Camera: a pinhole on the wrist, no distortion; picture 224 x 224 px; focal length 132.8 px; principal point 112.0 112.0 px. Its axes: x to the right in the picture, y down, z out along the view. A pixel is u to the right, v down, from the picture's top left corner.
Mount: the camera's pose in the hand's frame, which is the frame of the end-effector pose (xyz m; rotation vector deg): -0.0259 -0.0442 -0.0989 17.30 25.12 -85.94
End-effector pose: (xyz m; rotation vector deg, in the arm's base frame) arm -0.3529 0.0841 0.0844 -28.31 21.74 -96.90
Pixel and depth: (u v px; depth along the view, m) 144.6 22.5 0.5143
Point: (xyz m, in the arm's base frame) -0.4848 0.4797 0.5348
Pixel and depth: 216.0 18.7 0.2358
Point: -0.5841 0.3052 0.2639
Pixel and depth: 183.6 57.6 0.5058
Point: -0.6481 0.3603 0.5382
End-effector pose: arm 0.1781 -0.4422 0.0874 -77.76 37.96 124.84
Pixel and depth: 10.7 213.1 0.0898
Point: 0.1670 -0.4152 0.0422
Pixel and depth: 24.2 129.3 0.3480
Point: -0.0533 -0.2433 0.1657
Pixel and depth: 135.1 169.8 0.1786
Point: 0.2183 -0.2939 0.0187
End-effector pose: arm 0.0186 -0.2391 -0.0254 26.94 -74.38 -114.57
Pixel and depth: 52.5 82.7 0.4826
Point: -0.2202 0.1273 0.0872
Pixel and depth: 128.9 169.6 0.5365
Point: -0.4842 -0.1262 -0.1677
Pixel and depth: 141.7 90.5 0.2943
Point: -0.1204 -0.0582 -0.1850
